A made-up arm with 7 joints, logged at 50 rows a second.
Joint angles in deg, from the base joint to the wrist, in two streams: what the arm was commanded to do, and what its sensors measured. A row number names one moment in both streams.
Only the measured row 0 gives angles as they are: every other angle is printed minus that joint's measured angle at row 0.
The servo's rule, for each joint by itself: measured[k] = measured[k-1] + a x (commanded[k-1-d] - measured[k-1]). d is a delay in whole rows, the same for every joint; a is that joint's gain. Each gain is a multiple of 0.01, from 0.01 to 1. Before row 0 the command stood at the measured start. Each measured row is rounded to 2 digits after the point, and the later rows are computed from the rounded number. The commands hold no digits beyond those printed.
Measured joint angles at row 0:
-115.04 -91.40 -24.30 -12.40 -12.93 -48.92 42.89
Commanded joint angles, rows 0 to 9:
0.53 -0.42 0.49 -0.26 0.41 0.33 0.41
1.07 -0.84 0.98 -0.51 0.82 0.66 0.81
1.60 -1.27 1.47 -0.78 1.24 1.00 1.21
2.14 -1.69 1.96 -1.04 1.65 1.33 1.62
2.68 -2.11 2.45 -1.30 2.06 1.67 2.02
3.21 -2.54 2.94 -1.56 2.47 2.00 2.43
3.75 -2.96 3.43 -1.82 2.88 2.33 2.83
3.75 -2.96 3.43 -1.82 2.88 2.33 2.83
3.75 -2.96 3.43 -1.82 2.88 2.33 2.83
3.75 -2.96 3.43 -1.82 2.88 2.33 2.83
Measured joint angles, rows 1 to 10:
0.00 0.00 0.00 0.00 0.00 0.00 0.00
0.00 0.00 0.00 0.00 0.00 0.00 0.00
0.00 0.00 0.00 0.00 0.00 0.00 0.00
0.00 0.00 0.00 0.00 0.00 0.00 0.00
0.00 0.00 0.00 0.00 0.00 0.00 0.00
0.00 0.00 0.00 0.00 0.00 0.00 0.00
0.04 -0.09 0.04 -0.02 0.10 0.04 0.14
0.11 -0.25 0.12 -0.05 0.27 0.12 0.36
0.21 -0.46 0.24 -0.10 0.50 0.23 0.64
0.35 -0.72 0.39 -0.17 0.78 0.37 0.96
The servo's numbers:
d 6
a 0.07 0.21 0.09 0.07 0.24 0.13 0.33

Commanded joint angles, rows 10 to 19:
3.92 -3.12 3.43 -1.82 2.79 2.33 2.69
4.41 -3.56 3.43 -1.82 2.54 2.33 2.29
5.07 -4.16 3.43 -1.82 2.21 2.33 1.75
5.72 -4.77 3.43 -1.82 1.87 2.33 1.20
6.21 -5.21 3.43 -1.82 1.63 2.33 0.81
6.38 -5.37 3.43 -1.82 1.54 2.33 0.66
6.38 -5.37 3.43 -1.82 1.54 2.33 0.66
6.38 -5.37 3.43 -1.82 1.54 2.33 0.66
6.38 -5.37 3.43 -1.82 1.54 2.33 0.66
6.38 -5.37 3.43 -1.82 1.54 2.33 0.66
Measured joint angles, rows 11 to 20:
0.51 -1.01 0.58 -0.25 1.09 0.54 1.31
0.70 -1.33 0.79 -0.34 1.42 0.73 1.68
0.91 -1.67 1.03 -0.44 1.77 0.94 2.06
1.11 -1.94 1.25 -0.54 2.04 1.12 2.31
1.29 -2.15 1.45 -0.63 2.24 1.28 2.48
1.46 -2.32 1.63 -0.71 2.39 1.42 2.60
1.63 -2.49 1.79 -0.79 2.49 1.54 2.63
1.82 -2.71 1.94 -0.86 2.50 1.64 2.52
2.05 -3.01 2.07 -0.93 2.43 1.73 2.27
2.31 -3.38 2.19 -0.99 2.30 1.81 1.92

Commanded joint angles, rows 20 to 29:
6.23 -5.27 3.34 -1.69 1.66 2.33 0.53
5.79 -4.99 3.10 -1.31 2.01 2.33 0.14
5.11 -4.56 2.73 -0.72 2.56 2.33 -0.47
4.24 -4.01 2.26 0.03 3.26 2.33 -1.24
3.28 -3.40 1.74 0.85 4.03 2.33 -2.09
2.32 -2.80 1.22 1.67 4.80 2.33 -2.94
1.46 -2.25 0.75 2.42 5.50 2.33 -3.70
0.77 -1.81 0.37 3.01 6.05 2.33 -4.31
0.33 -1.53 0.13 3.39 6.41 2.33 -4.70
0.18 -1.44 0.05 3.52 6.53 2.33 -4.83
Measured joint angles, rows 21 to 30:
2.58 -3.76 2.30 -1.05 2.14 1.88 1.55
2.85 -4.10 2.40 -1.10 2.00 1.94 1.26
3.10 -4.37 2.49 -1.15 1.89 1.99 1.06
3.33 -4.58 2.57 -1.20 1.81 2.03 0.93
3.54 -4.75 2.65 -1.24 1.75 2.07 0.84
3.74 -4.88 2.72 -1.28 1.70 2.10 0.78
3.91 -4.96 2.78 -1.31 1.69 2.13 0.70
4.04 -4.97 2.81 -1.31 1.77 2.16 0.52
4.11 -4.88 2.80 -1.27 1.96 2.18 0.19
4.12 -4.70 2.75 -1.18 2.27 2.20 -0.28

